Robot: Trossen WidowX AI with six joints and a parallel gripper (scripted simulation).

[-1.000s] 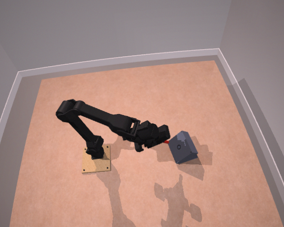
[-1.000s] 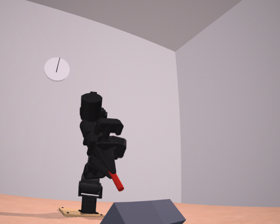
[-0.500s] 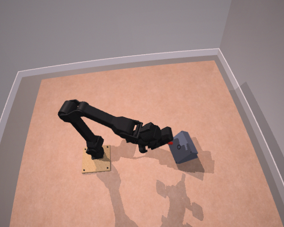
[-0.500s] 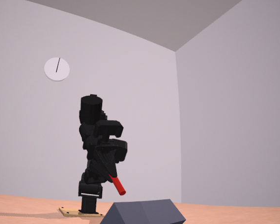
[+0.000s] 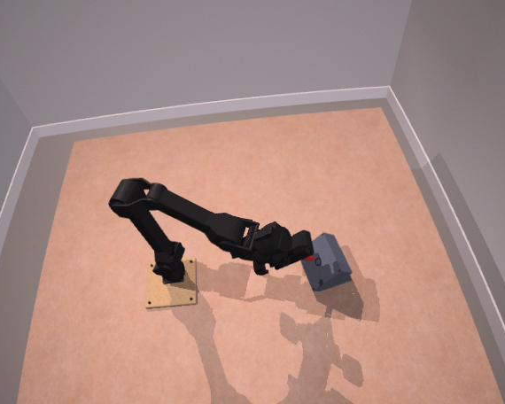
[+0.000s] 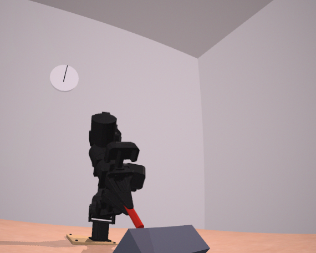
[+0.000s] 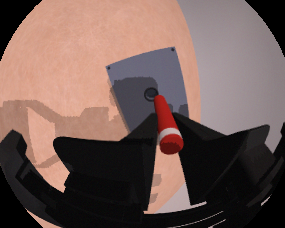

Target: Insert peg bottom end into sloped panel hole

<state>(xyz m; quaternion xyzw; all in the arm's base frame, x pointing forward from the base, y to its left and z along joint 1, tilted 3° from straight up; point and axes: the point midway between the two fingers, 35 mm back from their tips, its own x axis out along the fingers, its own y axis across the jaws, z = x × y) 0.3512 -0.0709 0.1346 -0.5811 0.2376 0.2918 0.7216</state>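
The grey sloped panel lies 7 cm ahead of my gripper tip, 1 cm to the left of it and 8 cm below it. From my gripper tip the other things lie so: red peg: 1 cm behind, 1 cm above.
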